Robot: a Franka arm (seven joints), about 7 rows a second.
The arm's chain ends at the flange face. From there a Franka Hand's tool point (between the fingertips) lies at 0.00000 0.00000 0.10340 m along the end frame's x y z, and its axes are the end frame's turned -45 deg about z.
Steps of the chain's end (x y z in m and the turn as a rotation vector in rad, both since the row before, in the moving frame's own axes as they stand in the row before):
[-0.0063, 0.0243, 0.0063, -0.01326, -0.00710, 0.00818]
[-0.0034, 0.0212, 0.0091, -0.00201, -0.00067, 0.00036]
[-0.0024, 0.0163, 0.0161, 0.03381, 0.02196, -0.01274]
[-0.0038, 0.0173, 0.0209, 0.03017, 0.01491, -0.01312]
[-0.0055, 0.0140, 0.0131, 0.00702, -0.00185, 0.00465]
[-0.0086, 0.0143, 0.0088, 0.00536, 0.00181, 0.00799]
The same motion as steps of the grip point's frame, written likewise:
[-0.0231, 0.0132, 0.0063, -0.00436, -0.01440, 0.00818]
[-0.0176, 0.0127, 0.0091, -0.00095, -0.00190, 0.00036]
[-0.0092, 0.0089, 0.0160, 0.00838, 0.03944, -0.01274]
[-0.0116, 0.0084, 0.0208, 0.01079, 0.03188, -0.01312]
[-0.0134, 0.0054, 0.0131, 0.00627, 0.00366, 0.00465]
[-0.0157, 0.0038, 0.0088, 0.00251, 0.00507, 0.00799]

